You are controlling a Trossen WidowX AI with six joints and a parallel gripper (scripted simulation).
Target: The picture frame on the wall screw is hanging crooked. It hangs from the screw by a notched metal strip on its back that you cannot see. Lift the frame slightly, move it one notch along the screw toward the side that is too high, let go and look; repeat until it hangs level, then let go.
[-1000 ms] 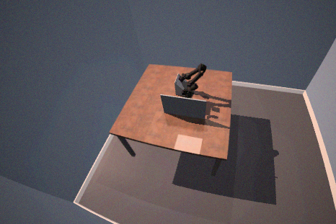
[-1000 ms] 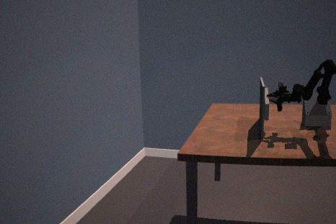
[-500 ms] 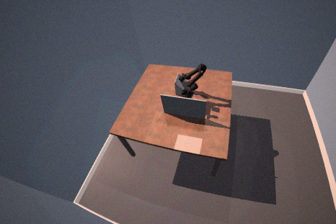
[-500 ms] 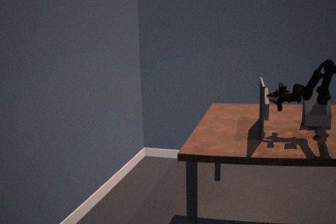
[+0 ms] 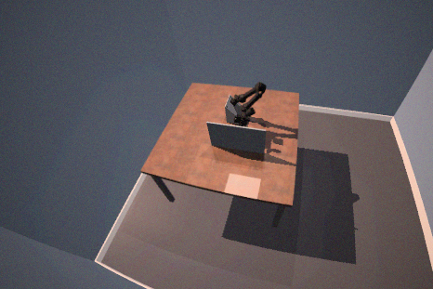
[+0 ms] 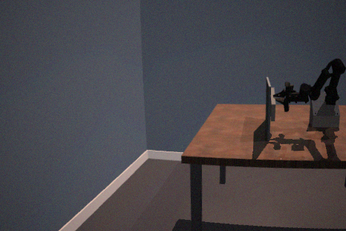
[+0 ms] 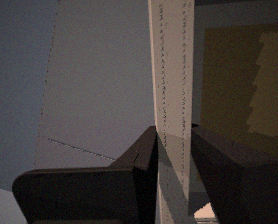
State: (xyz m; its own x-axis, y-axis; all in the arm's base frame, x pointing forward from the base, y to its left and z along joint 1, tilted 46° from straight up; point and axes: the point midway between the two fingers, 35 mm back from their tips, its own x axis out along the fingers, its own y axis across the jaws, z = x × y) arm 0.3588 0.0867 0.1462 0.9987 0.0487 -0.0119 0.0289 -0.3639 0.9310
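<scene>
My gripper tip is 10 mm short of the picture frame, 20 mm to the left of it and 50 mm above it. Round my gripper tip: grey wall panel 20 mm ahead, 30 mm to the right, 60 mm below.
</scene>
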